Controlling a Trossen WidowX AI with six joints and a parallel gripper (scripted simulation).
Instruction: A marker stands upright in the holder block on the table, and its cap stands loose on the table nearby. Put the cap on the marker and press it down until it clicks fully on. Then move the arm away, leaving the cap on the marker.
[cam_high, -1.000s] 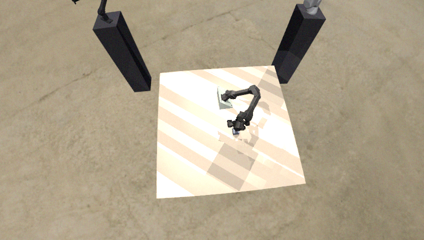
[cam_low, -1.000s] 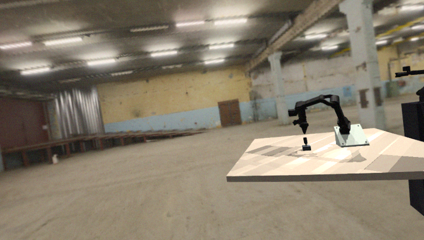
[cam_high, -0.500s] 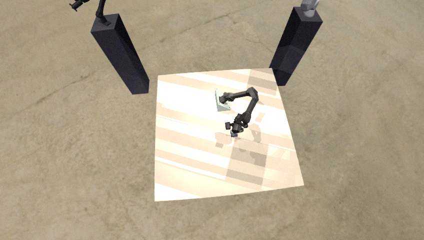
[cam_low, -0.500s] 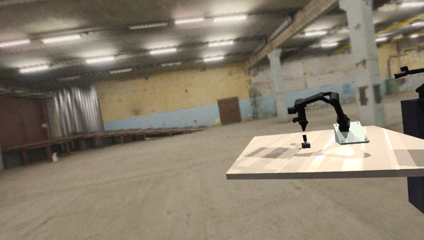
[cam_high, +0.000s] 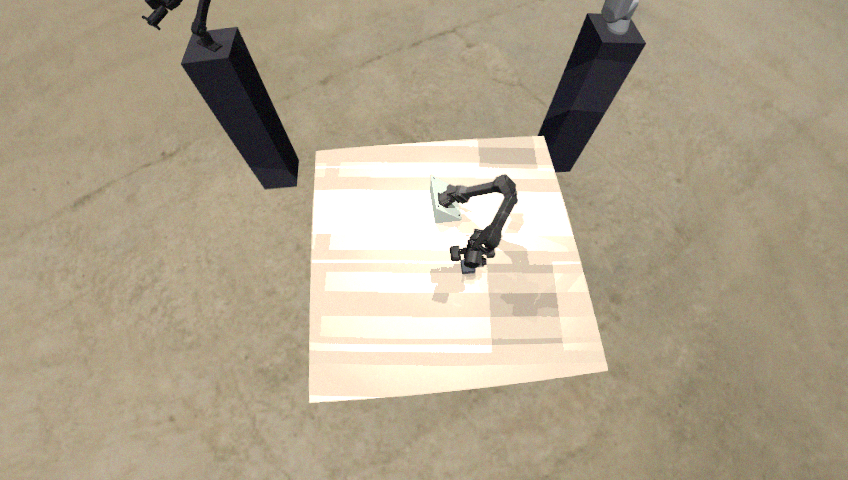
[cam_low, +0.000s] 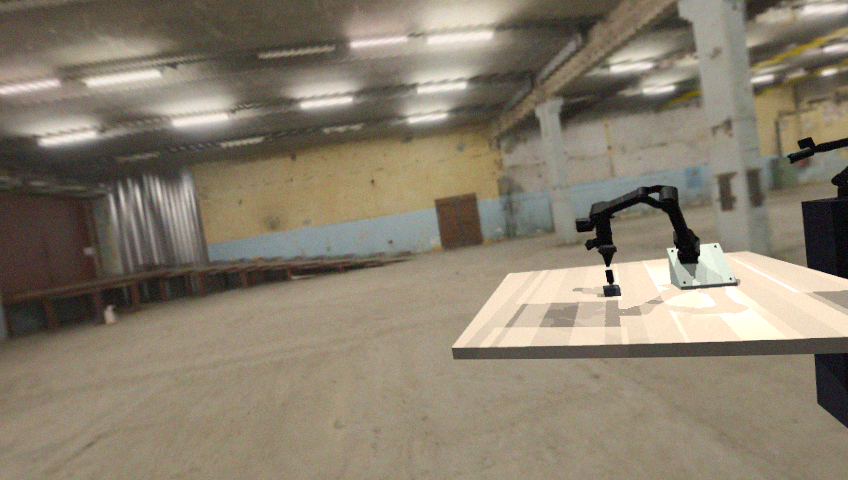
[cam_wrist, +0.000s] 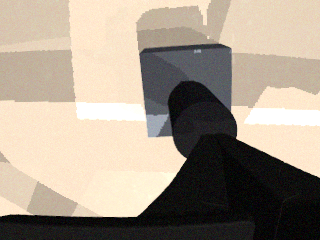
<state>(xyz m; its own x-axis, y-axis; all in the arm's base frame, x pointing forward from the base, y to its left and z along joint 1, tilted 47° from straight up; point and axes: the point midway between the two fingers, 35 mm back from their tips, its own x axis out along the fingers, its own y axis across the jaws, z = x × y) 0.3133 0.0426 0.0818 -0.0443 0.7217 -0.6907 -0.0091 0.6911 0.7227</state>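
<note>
Right now the marker cap is 4 cm below my gripper tip. From my gripper tip the other things lie so: holder block 10 cm below.
</note>
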